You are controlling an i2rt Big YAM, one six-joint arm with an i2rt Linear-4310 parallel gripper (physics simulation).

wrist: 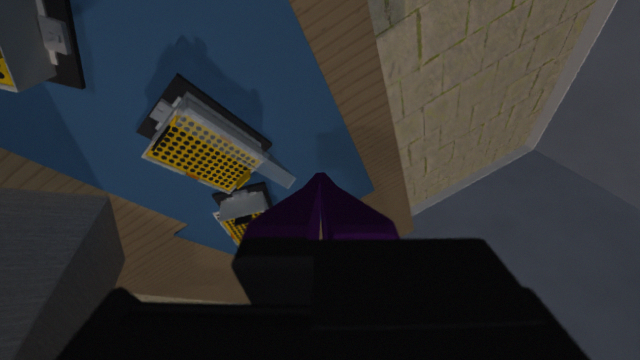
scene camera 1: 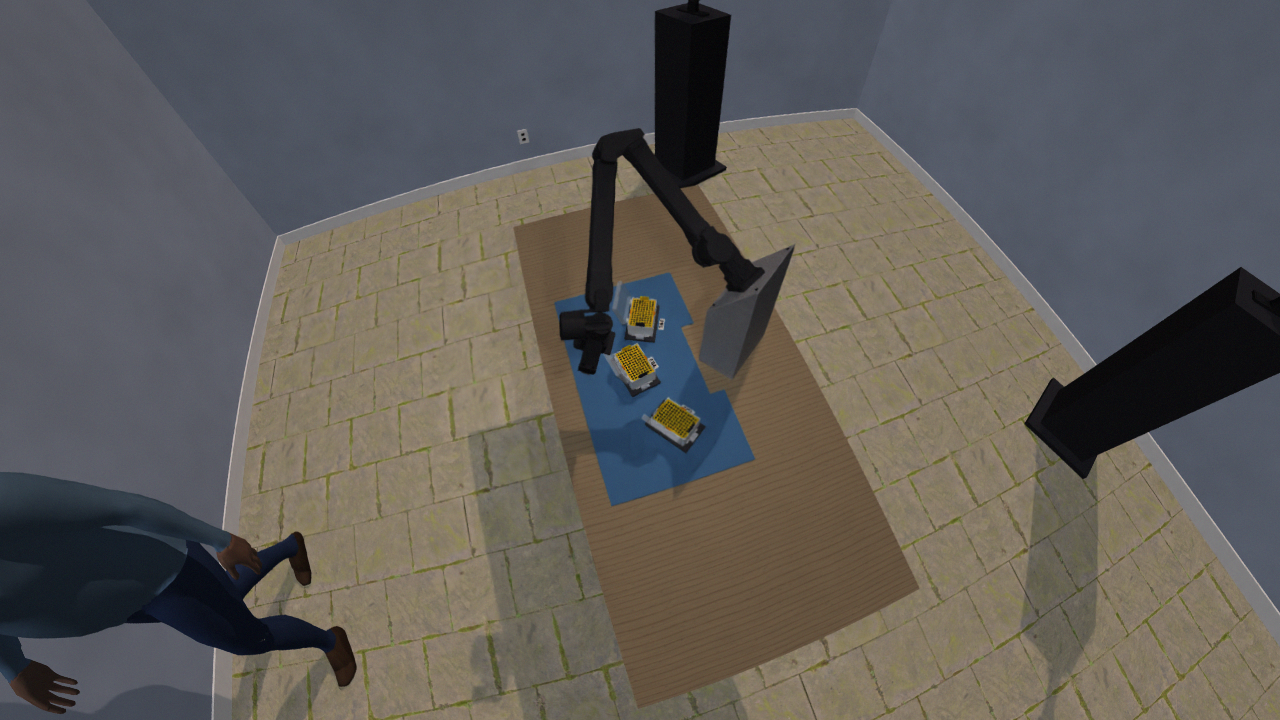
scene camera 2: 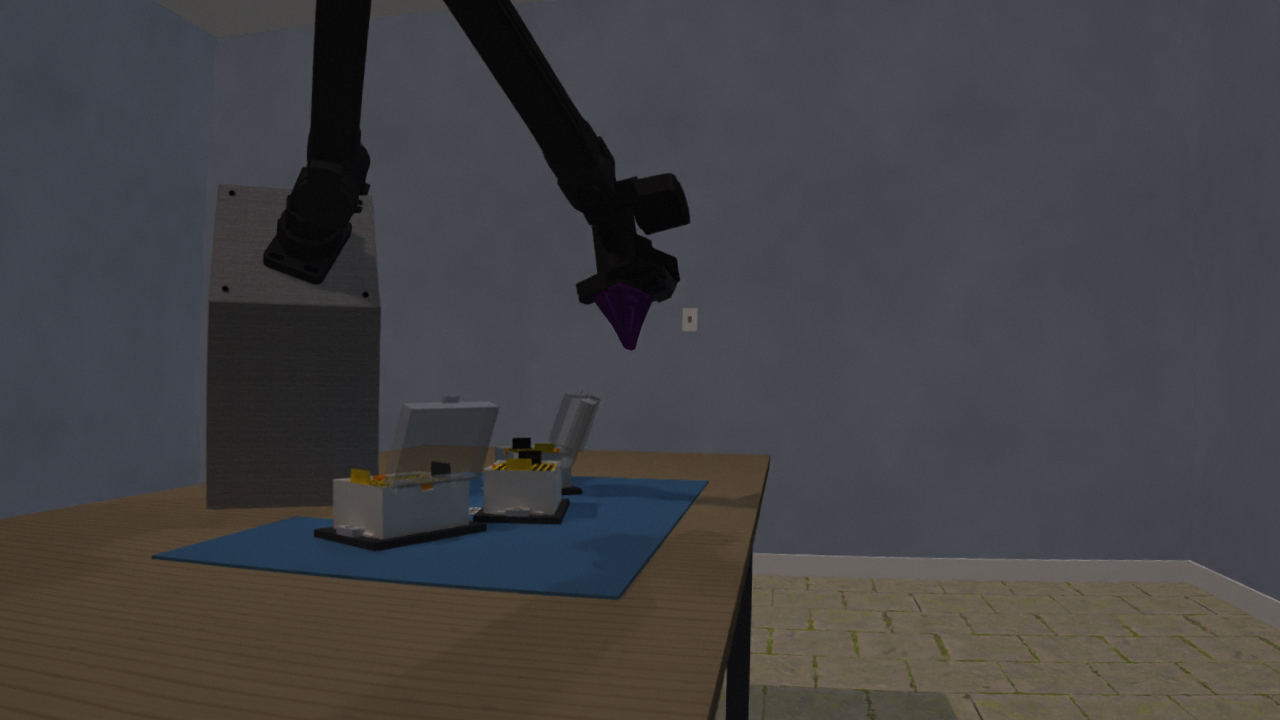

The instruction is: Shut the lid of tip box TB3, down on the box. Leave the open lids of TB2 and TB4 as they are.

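Frame: origin at the arm's base, x ahead, y left, z up, level; centimetres.
Seen in the pictures: gripper, fingertip midpoint: (wrist: 320,180) (scene camera 2: 629,349); arm's base, origin of the base link: (scene camera 1: 746,281) (scene camera 2: 308,247).
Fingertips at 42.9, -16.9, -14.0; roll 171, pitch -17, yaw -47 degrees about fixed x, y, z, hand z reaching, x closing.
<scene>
Offsets run from my fingertips to a thing's top centre, as dx, dy, dz. "spot": to the spot under its first point. Level surfaces: height alone.
The closed gripper (scene camera 2: 630,345) (wrist: 321,176) has its purple fingertips together, with nothing between them. It points down, well above the boxes and toward their lid side. TB3 @[-12.7, +3.9, -13.5] (scene camera 1: 634,360) (scene camera 2: 522,489) (wrist: 200,152), the middle box, holds a yellow tip rack. Its clear lid @[spot: -4.9, -1.0, -6.7] (wrist: 279,171) stands open along the side nearer the gripper. TB4 (scene camera 1: 641,313) (wrist: 244,205) has its clear lid (scene camera 1: 616,295) open; the fingers partly hide this box in the wrist view. TB2 (scene camera 1: 675,419) (scene camera 2: 402,505) (wrist: 25,55) has its clear lid (scene camera 2: 447,438) open.
The boxes stand on a blue mat @[dz -20.9] (scene camera 1: 626,474) (scene camera 2: 572,573) (wrist: 325,100) on a wooden table @[dz -21.2] (scene camera 1: 760,555) (scene camera 2: 358,635). A grey angular pedestal (scene camera 1: 738,331) (scene camera 2: 293,402) (wrist: 55,250) carries the arm base opposite the lid side. A person (scene camera 1: 89,555) stands off the table.
</scene>
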